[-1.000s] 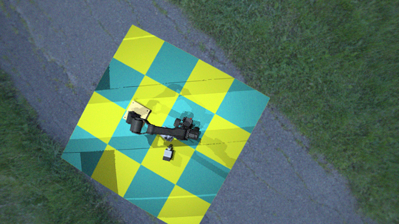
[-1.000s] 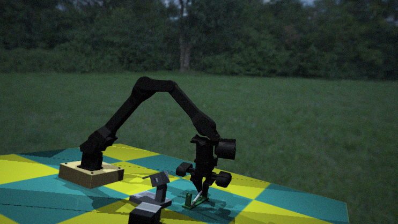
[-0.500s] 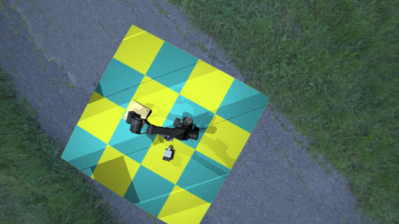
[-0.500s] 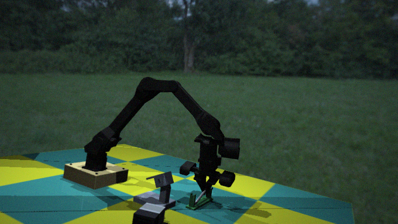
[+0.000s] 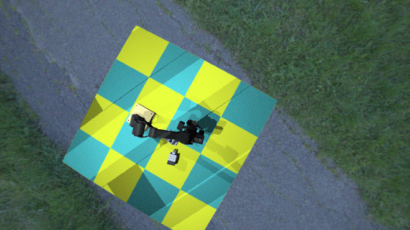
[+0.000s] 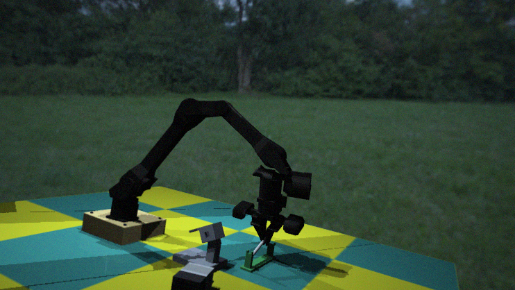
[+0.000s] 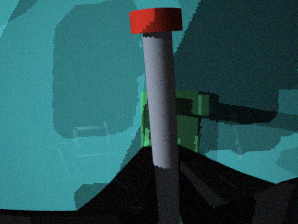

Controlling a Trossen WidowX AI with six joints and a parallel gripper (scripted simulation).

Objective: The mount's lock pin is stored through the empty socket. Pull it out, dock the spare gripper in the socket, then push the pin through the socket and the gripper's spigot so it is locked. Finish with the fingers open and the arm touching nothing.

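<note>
Right now the green cradle is 4 cm to the right of my gripper tip and 1 cm below it. Round my gripper tip: socket: 14 cm to the right, 11 cm behind, 1 cm above; spare gripper: 28 cm to the right, 6 cm behind, 2 cm below.
</note>
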